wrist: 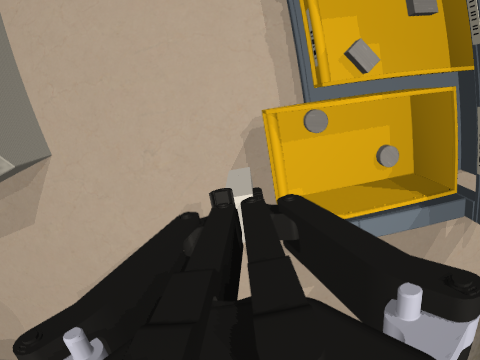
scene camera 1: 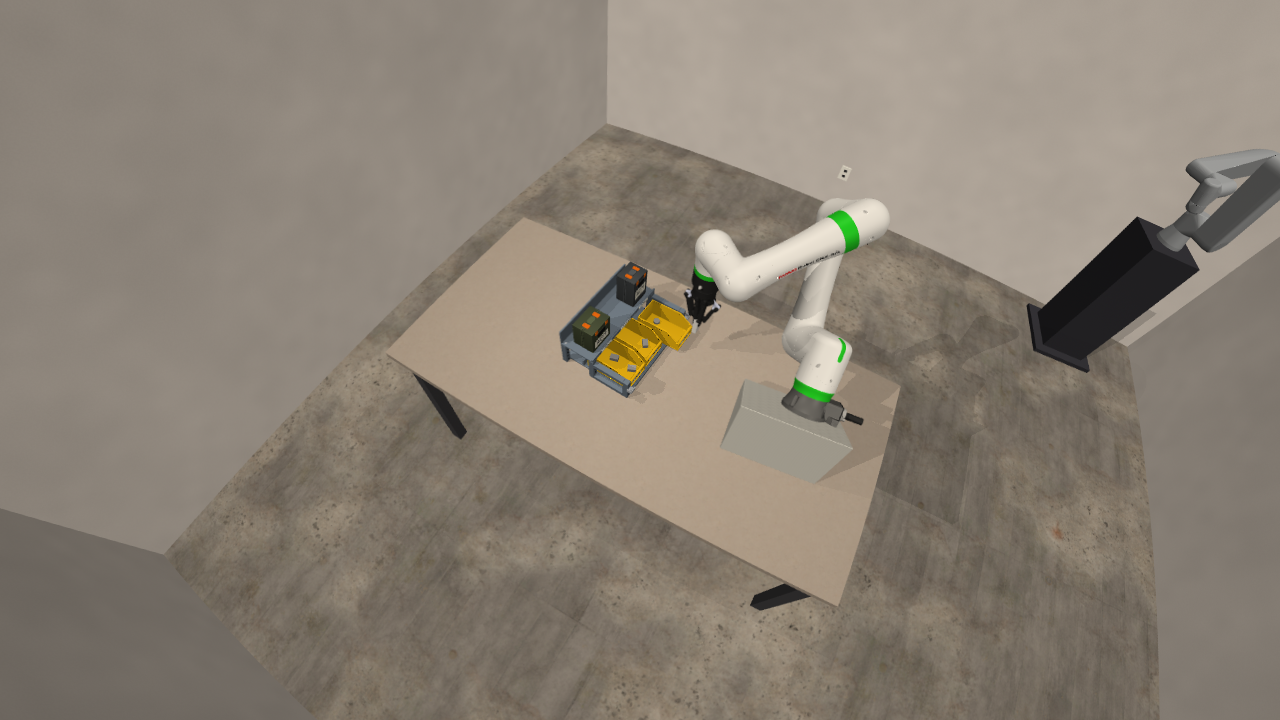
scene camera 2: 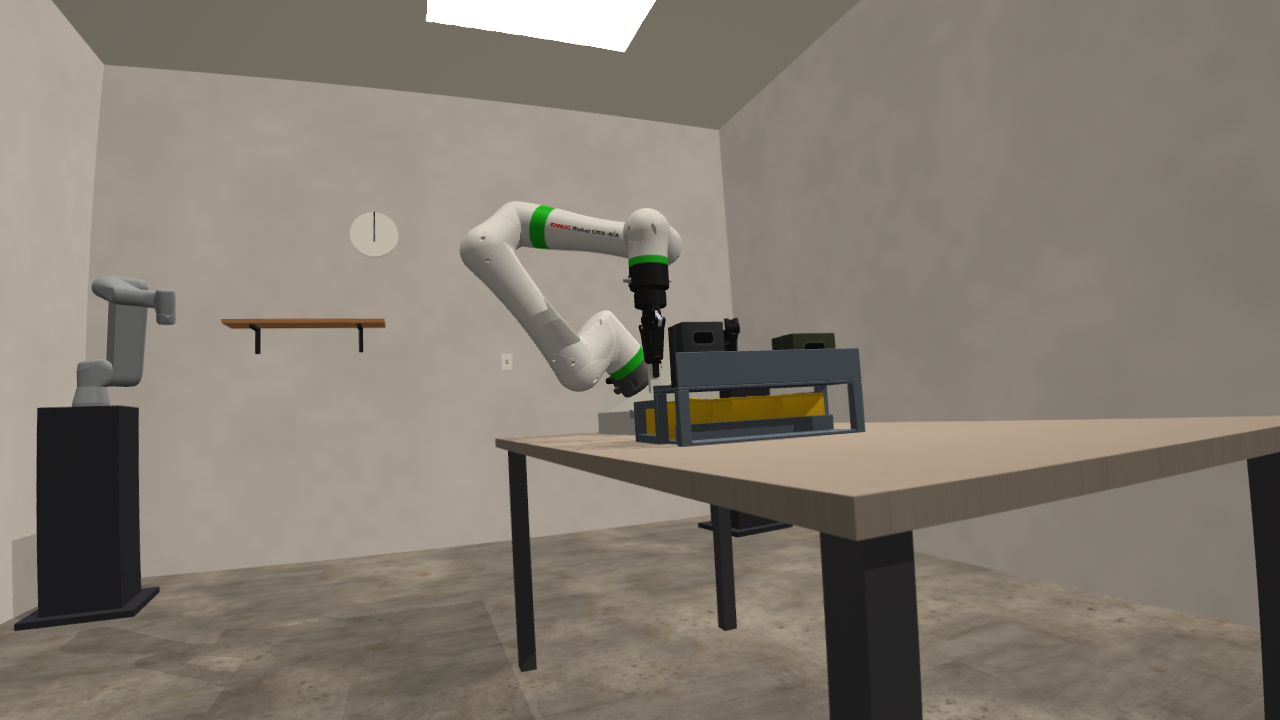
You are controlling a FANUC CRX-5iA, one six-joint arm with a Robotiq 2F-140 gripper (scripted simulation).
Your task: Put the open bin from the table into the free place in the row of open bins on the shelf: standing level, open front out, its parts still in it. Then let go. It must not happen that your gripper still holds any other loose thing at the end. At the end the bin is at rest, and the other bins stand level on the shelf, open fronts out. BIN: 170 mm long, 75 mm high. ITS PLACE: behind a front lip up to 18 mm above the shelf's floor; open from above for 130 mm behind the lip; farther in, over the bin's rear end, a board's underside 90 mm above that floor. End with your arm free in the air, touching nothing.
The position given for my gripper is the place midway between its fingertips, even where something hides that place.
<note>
In view: my gripper (scene camera 2: 655, 392), a yellow open bin (scene camera 1: 673, 325), a yellow open bin (scene camera 2: 755, 407) and a yellow open bin (scene camera 2: 792, 405).
My gripper shows as well in the wrist view (wrist: 242, 185).
</note>
